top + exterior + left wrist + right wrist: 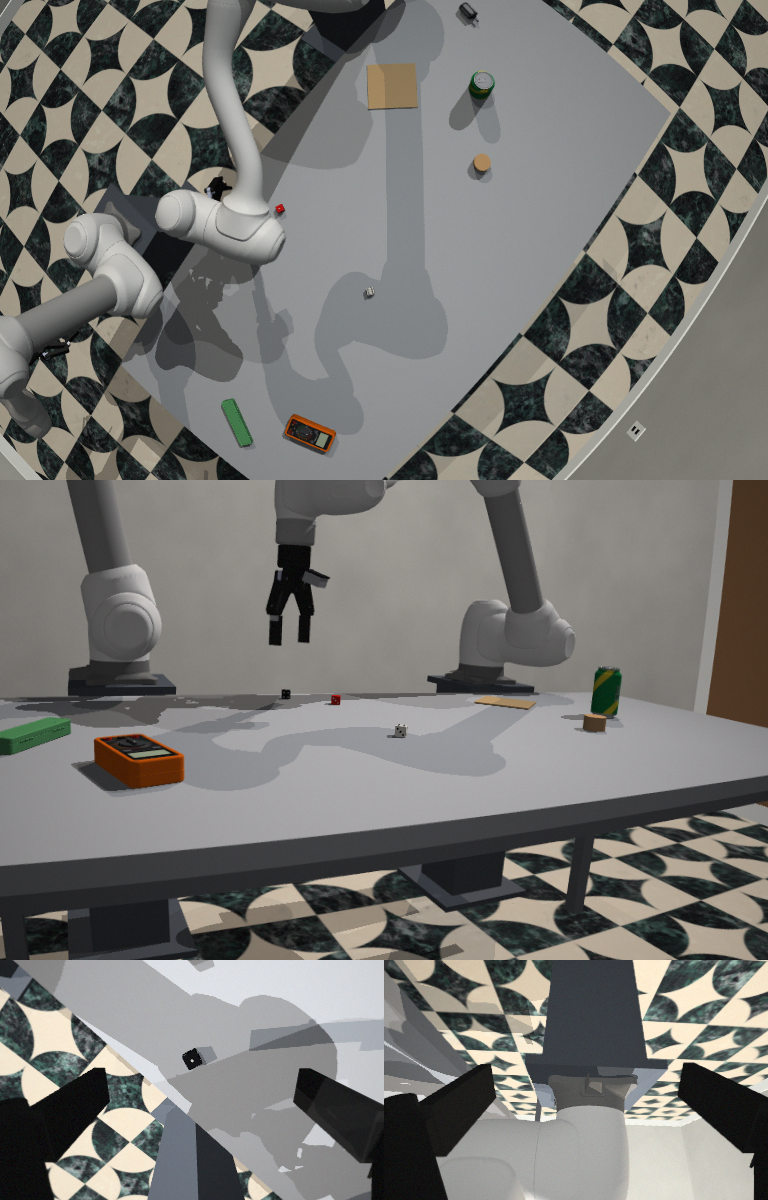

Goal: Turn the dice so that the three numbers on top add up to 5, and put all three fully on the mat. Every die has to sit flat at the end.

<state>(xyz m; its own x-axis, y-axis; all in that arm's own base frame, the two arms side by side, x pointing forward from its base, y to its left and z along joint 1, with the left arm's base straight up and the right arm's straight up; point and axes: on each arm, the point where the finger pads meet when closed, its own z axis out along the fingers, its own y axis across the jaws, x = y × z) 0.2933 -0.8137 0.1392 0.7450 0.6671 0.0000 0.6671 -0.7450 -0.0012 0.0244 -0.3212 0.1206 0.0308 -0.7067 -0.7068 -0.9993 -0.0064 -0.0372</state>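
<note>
The red die is 80 mm ahead of my left hand, 90 mm to the left of it and 130 mm below it. Also, from my left hand: tan mat: 100 mm ahead, 560 mm to the left, 140 mm below; green block: 370 mm ahead, 530 mm to the right, 130 mm below; wooden cylinder: 440 mm ahead, 550 mm to the left, 120 mm below.
</note>
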